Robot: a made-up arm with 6 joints.
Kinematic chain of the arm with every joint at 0, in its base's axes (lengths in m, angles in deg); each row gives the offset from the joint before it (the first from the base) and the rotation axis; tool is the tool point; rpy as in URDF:
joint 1: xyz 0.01 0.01 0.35 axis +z
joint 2: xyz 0.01 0 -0.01 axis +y
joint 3: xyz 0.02 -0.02 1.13 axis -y
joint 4: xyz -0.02 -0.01 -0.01 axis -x
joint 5: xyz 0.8 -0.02 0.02 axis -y
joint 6: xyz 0.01 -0.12 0 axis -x
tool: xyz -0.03 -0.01 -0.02 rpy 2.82 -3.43 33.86
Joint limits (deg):
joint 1: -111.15..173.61
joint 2: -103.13..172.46
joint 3: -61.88..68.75
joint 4: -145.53..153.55
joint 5: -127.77..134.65
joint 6: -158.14..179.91
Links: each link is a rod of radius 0.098 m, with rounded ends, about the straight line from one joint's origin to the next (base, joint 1, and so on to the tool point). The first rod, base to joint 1, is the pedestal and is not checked.
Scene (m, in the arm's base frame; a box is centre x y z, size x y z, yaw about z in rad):
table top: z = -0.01
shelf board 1: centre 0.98 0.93 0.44 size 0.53 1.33 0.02 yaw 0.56
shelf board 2: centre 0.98 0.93 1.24 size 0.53 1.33 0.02 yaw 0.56
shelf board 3: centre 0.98 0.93 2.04 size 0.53 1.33 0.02 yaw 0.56
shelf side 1: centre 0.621 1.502 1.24 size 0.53 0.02 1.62 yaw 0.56
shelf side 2: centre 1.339 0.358 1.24 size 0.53 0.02 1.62 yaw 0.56
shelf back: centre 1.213 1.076 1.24 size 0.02 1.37 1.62 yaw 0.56
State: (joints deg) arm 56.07 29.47 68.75 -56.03 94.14 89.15
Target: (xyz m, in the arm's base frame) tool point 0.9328 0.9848 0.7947
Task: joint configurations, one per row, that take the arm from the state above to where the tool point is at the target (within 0.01 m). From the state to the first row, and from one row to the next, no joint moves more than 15 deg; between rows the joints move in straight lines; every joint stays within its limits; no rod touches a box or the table.
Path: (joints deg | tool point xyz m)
1: 58.97 20.78 54.28 -63.29 96.31 84.27 | 0.6952 0.9519 1.6883
2: 61.87 12.08 39.82 -70.55 98.49 79.39 | 0.5686 0.8785 1.6586
3: 64.77 3.39 25.35 -77.81 100.66 74.51 | 0.4439 0.7813 1.6022
4: 67.67 -5.30 10.88 -85.06 102.83 69.64 | 0.3259 0.6634 1.5201
5: 65.83 1.98 -0.84 -78.88 99.47 76.54 | 0.4085 0.7498 1.2617
6: 63.98 9.27 -12.56 -72.69 96.11 83.44 | 0.4610 0.7577 1.0118
7: 62.14 16.55 -24.29 -66.50 92.75 90.33 | 0.4812 0.7016 0.7947
8: 58.47 23.06 -12.04 -64.70 92.89 90.18 | 0.6231 0.8220 0.8019
9: 54.80 29.57 0.22 -62.91 93.04 90.02 | 0.7752 0.9171 0.8019
10: 51.14 36.08 12.47 -61.11 93.19 89.86 | 0.9327 0.9849 0.7948

